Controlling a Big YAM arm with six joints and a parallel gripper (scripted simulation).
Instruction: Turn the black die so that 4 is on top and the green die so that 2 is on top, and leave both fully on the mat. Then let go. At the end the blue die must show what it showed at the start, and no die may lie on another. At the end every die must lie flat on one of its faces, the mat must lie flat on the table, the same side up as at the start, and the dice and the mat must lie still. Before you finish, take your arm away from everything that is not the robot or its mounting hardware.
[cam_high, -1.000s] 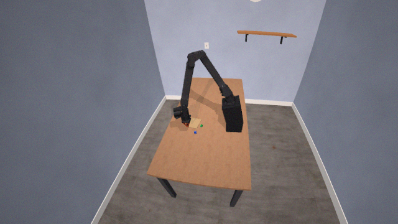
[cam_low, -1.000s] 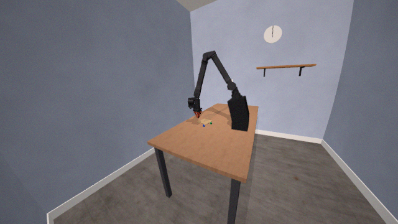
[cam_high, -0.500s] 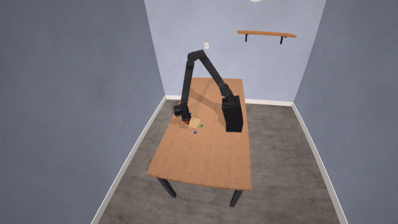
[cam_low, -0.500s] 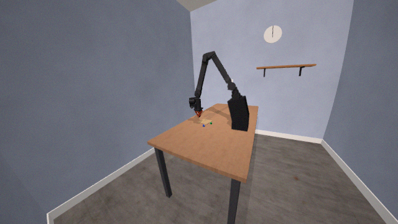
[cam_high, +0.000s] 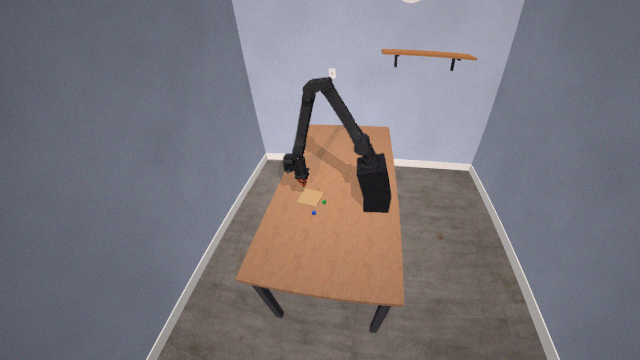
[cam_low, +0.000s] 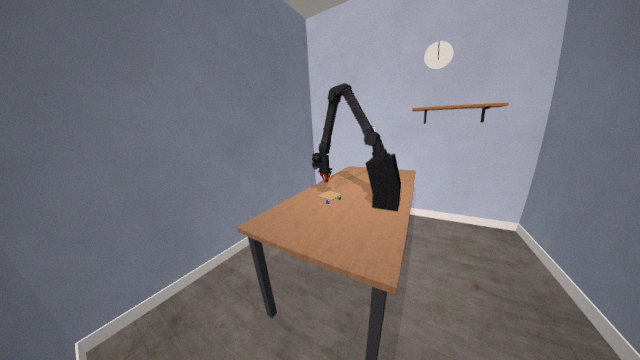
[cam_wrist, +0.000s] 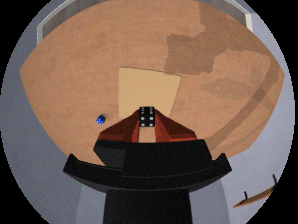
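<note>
The tan mat lies 11 cm below my hand and 3 cm behind it. The rest, counted from my hand: black die: right at my hand; then green die: 14 cm behind, 10 cm below, 2 cm to the left; then blue die: 12 cm to the left, 11 cm behind, 10 cm below.
</note>
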